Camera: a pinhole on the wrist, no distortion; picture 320 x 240 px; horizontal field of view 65.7 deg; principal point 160.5 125.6 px. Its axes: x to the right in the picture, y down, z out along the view. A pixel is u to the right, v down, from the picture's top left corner.
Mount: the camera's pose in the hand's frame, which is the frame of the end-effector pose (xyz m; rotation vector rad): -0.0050 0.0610 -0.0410 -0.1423 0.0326 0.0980
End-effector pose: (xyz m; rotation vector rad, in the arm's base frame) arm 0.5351 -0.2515 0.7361 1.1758 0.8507 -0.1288
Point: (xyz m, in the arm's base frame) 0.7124 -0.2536 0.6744
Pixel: outside the picture
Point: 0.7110 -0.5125 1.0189
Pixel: 71 182
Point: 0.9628 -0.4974 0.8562
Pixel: 227 155
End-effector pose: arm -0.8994 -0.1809 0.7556 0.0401 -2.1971 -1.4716
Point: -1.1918 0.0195 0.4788
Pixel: outside the picture
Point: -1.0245 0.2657 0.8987
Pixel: 184 207
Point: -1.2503 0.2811 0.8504
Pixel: 249 138
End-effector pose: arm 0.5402 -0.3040 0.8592 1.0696 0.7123 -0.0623
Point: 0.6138 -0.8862 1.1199
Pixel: 42 50
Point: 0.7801 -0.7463 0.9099
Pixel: 161 14
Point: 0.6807 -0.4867 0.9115
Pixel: 176 32
